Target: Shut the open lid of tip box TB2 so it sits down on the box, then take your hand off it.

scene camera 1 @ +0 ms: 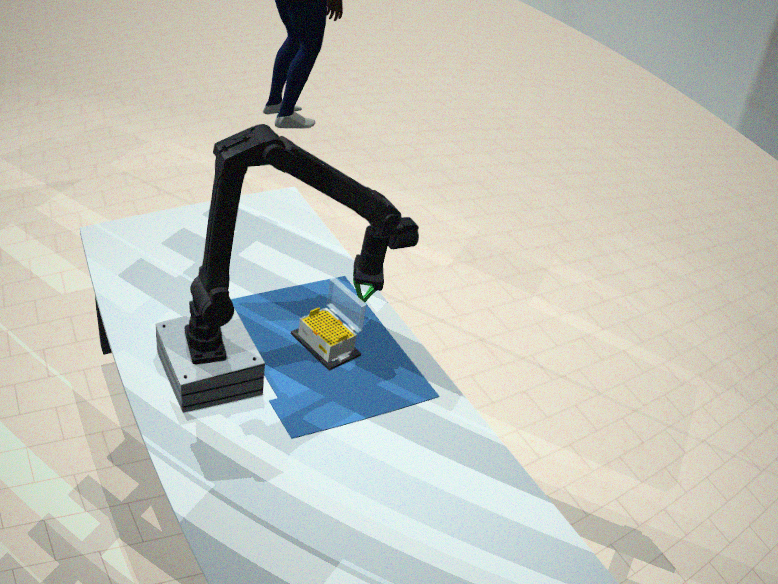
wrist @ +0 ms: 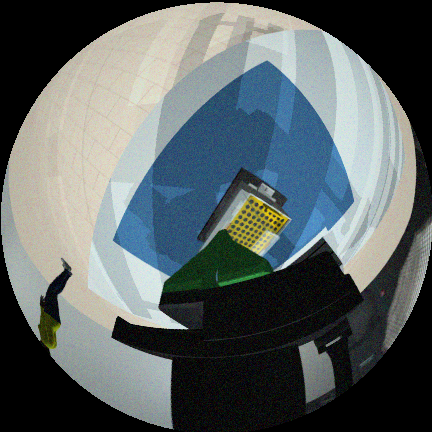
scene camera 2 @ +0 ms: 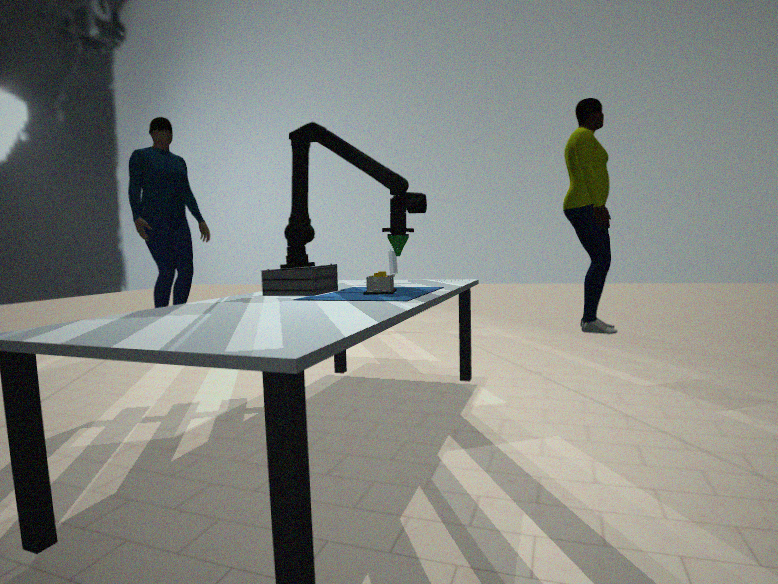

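Pixels of known places: gripper, fingertip midpoint: [scene camera 1: 362,301] [wrist: 223,235] [scene camera 2: 398,256]; arm's base, origin of the base link: [scene camera 1: 205,344] [scene camera 2: 297,267].
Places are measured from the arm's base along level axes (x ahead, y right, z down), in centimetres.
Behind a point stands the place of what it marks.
The tip box [scene camera 1: 313,336] @[x 29.3, y -4.4, z 5.3 cm] [scene camera 2: 380,284] @[x 36.2, y -0.4, z 6.4 cm] is white with a yellow tip rack [scene camera 1: 327,325] [wrist: 256,219] on top, and sits on a dark base plate [scene camera 1: 331,364] @[x 32.2, y 2.2, z 9.0 cm] [wrist: 220,204] @[x 38.2, y -6.8, z 9.0 cm]. Its clear lid [scene camera 1: 344,304] @[x 38.1, y -8.8, z -0.1 cm] [scene camera 2: 392,261] @[x 40.4, y -2.0, z -1.6 cm] is open and stands nearly upright along the box's far side from the arm's base. My gripper [scene camera 1: 364,299] @[x 41.0, y -5.4, z -3.4 cm] [scene camera 2: 397,253] @[x 41.0, y -5.4, z -3.4 cm] [wrist: 223,235] @[x 41.0, y -5.4, z -3.4 cm] is shut and empty, green fingertips pointing down. The tips are at the lid's top edge, on its outer side, near one corner. Whether they touch it cannot be told. In the wrist view the fingers hide part of the box, and the lid is hard to make out.
The box and its base plate lie on a blue mat [scene camera 1: 351,402] @[x 33.0, y 14.7, z 9.8 cm] [scene camera 2: 414,293] @[x 47.7, y -4.2, z 9.8 cm] [wrist: 210,135] @[x 47.9, y -0.9, z 9.8 cm] on the table [scene camera 1: 402,477] @[x 36.1, y 39.2, z 10.1 cm] [scene camera 2: 188,339] @[x 42.2, y 88.1, z 10.1 cm]. The arm's grey base block [scene camera 1: 219,389] @[x 1.4, y 10.2, z 4.8 cm] [scene camera 2: 298,282] @[x 7.3, y 9.3, z 5.2 cm] stands beside the mat. People stand beyond the table.
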